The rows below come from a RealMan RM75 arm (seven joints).
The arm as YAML. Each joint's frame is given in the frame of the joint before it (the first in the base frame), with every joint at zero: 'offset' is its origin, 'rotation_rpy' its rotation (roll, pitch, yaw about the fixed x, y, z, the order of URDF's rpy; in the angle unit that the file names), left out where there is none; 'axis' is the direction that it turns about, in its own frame. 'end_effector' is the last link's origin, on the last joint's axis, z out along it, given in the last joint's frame.
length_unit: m
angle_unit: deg
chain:
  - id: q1
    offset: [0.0, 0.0, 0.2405]
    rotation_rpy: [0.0, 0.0, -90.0]
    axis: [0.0, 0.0, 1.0]
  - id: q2
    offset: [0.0, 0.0, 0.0]
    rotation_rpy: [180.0, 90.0, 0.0]
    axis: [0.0, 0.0, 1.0]
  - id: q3
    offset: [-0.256, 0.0, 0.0]
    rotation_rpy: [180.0, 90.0, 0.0]
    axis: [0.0, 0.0, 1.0]
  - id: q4
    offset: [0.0, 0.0, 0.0]
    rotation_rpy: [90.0, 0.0, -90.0]
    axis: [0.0, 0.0, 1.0]
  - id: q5
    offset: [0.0, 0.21, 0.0]
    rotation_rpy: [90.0, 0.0, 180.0]
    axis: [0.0, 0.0, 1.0]
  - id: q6
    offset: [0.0, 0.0, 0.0]
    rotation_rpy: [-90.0, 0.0, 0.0]
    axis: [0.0, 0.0, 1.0]
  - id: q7
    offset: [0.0, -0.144, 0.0]
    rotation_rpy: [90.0, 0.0, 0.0]
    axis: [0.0, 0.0, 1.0]
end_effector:
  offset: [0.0, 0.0, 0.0]
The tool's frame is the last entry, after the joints.
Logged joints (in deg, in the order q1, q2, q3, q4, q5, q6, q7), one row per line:
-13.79, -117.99, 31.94, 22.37, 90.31, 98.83, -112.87
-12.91, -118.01, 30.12, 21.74, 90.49, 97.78, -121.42
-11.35, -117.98, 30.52, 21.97, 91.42, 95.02, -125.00
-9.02, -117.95, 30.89, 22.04, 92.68, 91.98, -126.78
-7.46, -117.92, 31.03, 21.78, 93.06, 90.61, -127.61
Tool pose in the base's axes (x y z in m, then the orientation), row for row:
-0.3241, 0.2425, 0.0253, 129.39, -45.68, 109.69
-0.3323, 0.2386, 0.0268, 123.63, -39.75, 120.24
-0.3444, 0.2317, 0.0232, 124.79, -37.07, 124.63
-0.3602, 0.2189, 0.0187, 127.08, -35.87, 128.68
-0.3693, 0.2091, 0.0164, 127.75, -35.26, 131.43
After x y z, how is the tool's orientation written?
As angles about the fixed x, y, z axes (roll, pitch, yaw), in degrees.
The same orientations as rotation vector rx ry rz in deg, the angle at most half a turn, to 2 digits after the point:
-106.72, -101.57, -90.90
-97.03, -112.24, -93.91
-91.13, -118.21, -90.98
-85.16, -122.48, -86.72
-81.37, -124.61, -84.96

